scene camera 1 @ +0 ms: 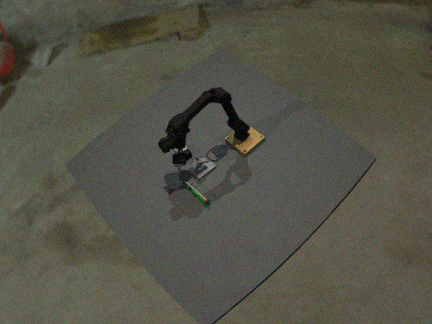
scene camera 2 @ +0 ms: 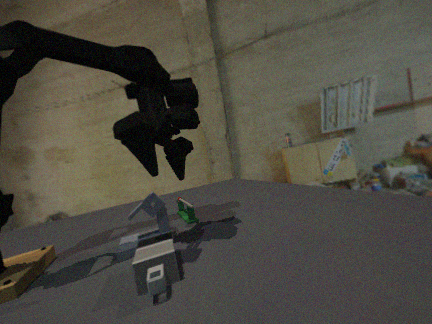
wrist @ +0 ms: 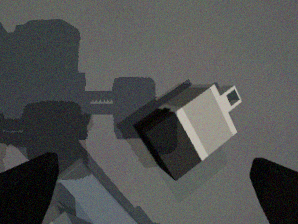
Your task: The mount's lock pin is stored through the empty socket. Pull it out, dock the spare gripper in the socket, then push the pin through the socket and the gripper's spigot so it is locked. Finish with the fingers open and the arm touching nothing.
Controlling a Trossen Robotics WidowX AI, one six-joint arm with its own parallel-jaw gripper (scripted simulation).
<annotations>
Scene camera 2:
gripper: 170, 178
spare gripper: 154, 265
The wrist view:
gripper: 158, 166
spare gripper: 180, 134
</annotations>
